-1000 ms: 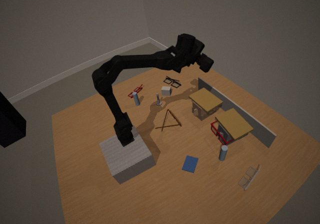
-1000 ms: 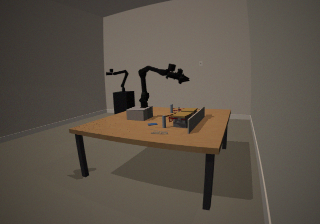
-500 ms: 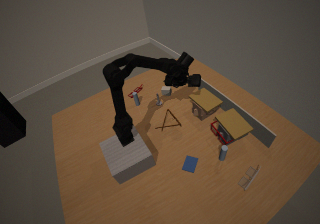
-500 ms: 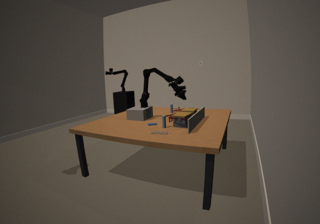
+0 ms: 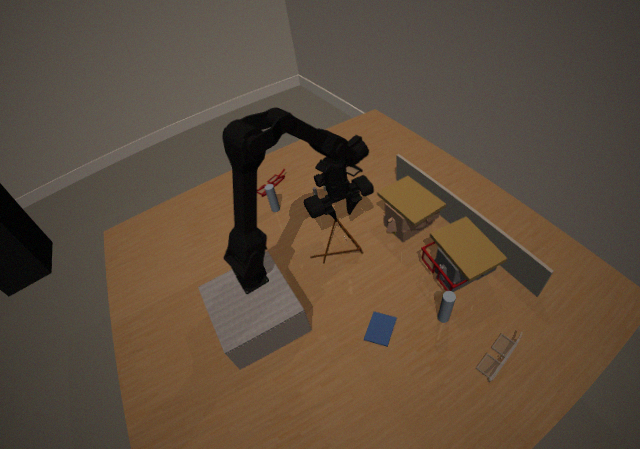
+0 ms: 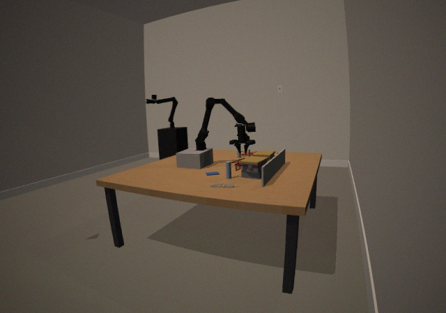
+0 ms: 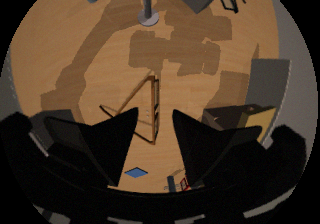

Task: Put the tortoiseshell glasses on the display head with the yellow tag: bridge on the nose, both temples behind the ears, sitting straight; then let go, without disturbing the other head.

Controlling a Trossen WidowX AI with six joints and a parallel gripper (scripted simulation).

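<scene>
Now: the grey stand 150 mm to the left of my gripper tip and 60 mm below it. Also, from my gripper tip: pale head: 150 mm ahead, 90 mm to the right, 20 mm below; white block: 200 mm to the left, 100 mm ahead, 50 mm below; blue pad: 310 mm to the right, 110 mm behind, 80 mm below.
</scene>
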